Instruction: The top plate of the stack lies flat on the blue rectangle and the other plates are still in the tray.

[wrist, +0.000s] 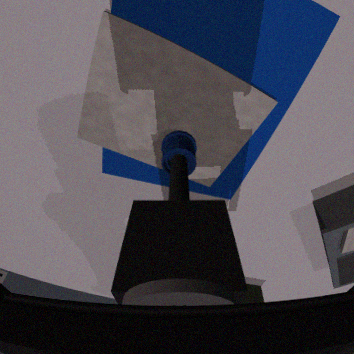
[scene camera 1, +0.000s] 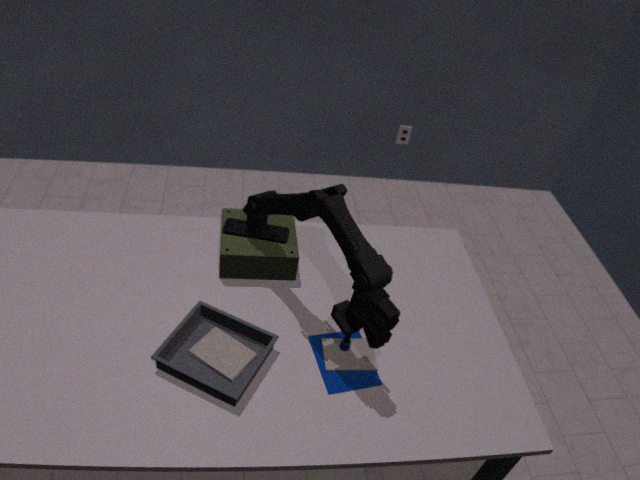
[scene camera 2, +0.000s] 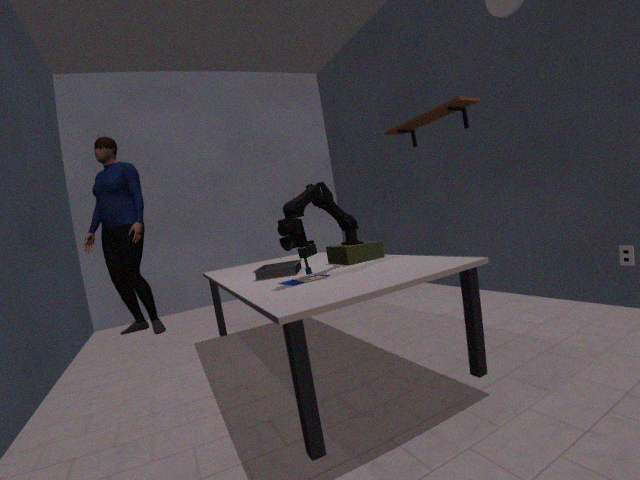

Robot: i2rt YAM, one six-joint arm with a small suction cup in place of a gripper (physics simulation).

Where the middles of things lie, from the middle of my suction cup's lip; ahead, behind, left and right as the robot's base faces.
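Tray (scene camera 1: 172,357): 330 mm to the right of my suction cup, 90 mm ahead, 10 mm below. Blue rectangle (scene camera 1: 335,381): 30 mm ahead of my suction cup, 30 mm below.
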